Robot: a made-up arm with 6 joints.
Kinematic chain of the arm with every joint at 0, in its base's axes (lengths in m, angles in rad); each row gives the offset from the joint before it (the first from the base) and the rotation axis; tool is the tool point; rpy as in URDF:
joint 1: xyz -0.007 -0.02 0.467 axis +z
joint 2: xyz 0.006 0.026 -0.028 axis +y
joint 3: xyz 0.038 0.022 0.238 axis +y
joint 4: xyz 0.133 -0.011 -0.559 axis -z
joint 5: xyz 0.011 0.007 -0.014 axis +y
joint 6: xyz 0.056 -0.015 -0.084 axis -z
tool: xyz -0.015 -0.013 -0.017 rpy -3.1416 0 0
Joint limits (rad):
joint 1: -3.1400..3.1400
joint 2: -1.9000..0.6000
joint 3: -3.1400..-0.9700
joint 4: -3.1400..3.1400
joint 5: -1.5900..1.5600
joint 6: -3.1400..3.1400
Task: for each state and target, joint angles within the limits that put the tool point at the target. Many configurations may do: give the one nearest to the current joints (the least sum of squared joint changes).
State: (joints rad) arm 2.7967 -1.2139 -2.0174 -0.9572 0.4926 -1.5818
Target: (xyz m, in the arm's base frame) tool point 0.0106 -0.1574 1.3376
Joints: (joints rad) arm 2.3396 -0.8144 -2.0281 -1.1148 0.1822 -1.6582
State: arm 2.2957 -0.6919 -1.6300 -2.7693 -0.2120 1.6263
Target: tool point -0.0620 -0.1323 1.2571
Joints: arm 1.9264 -0.9543 -1.9687 -2.4049 -0.3695 1.6137
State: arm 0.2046 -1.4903 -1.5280 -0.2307 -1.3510 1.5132
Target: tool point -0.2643 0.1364 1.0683
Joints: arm -0.2407 -1.5477 -1.2778 -0.4233 -1.4825 1.5517
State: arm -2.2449 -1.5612 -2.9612 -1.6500 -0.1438 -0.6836
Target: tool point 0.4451 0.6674 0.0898
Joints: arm -1.9815 -1.8468 -3.1400 -1.6503 -0.4303 -0.6979
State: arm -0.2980 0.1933 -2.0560 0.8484 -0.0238 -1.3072
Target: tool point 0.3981 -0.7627 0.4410
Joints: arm -1.0315 0.6000 -1.6887 0.8697 0.0481 -1.3178
